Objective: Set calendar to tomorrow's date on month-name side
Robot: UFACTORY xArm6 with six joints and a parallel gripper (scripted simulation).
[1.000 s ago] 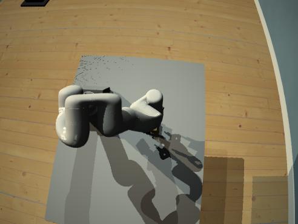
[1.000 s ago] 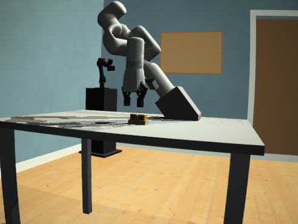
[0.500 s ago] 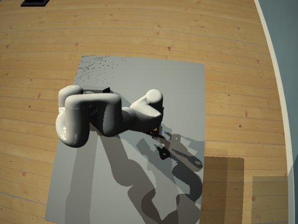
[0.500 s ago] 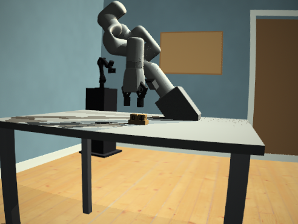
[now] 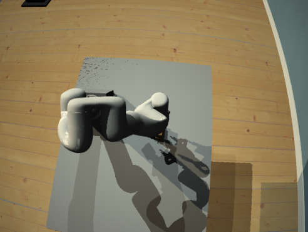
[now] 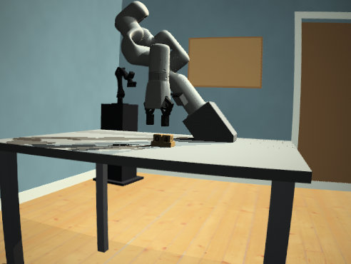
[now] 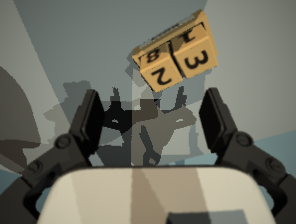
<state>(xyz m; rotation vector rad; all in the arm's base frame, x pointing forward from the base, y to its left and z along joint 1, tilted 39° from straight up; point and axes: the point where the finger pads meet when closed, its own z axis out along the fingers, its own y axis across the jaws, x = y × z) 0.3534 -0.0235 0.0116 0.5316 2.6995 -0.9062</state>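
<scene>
The wooden number cube is 1 cm to the left of my hand and 6 cm below it. Also, from my hand: wooden calendar tray (3 cm to the left, 7 cm below).
</scene>
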